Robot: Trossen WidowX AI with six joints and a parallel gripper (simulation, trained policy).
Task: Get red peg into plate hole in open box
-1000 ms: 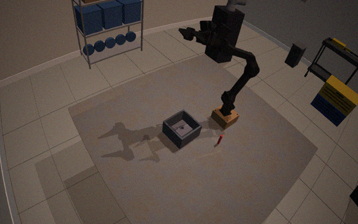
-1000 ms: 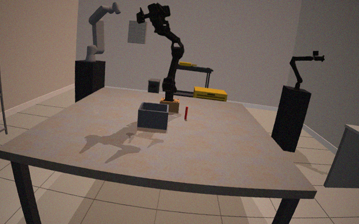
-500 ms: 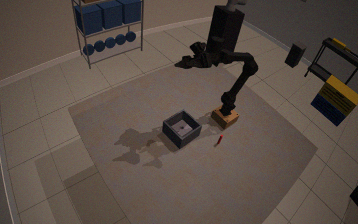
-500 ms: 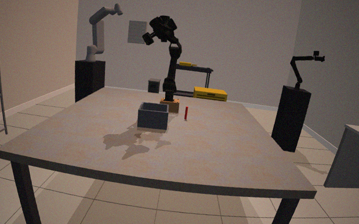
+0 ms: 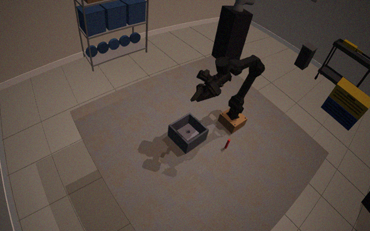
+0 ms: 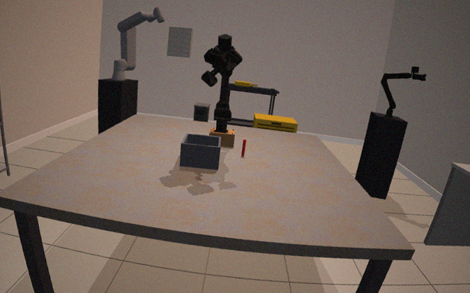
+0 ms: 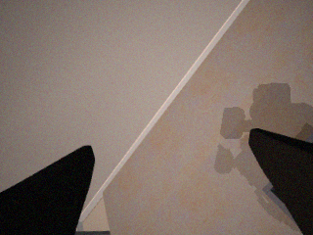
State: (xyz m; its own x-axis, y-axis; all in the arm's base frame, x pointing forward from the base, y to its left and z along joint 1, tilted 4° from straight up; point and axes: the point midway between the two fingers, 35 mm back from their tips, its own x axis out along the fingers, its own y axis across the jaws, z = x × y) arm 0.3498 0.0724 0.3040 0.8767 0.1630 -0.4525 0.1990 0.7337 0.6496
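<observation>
Right now the red peg is 23 cm behind my gripper tip, 9 cm to the left of it and 33 cm below it. The rest, counted from my gripper tip: dark grey box 5 cm behind, 6 cm to the right, 35 cm below; pale plate 5 cm behind, 6 cm to the right, 33 cm below.
</observation>
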